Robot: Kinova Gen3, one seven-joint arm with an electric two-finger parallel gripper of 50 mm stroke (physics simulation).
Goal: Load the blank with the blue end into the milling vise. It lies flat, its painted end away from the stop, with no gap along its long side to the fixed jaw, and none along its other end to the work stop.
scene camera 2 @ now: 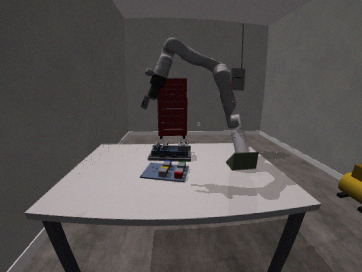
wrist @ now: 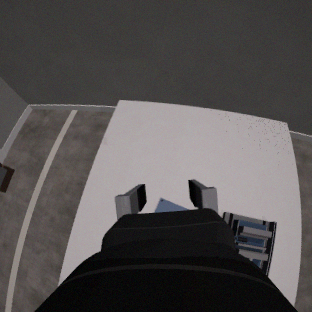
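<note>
The blank with the blue end (scene camera 2: 167, 163) stands at the back of the blue board (scene camera 2: 150, 174) in the scene view, beside the blanks with yellow, green and red ends. The milling vise (scene camera 2: 171, 152) (wrist: 252, 240) is behind the board in the scene view and at the lower right in the wrist view. Its jaws look free of any blank, though they are small and dark. My gripper (scene camera 2: 144, 102) (wrist: 166, 190) is open and empty, high above the table and to the left of the vise in the scene view. In the wrist view the gripper body hides most of the board.
Blanks with a yellow end (scene camera 2: 163, 171), a green end (scene camera 2: 181, 164) and a red end (scene camera 2: 178, 174) share the board. A dark green wedge-shaped block (scene camera 2: 245, 161) is at the arm's base on the white table (scene camera 2: 100, 200). A red tool cabinet (scene camera 2: 173, 112) stands behind the table.
</note>
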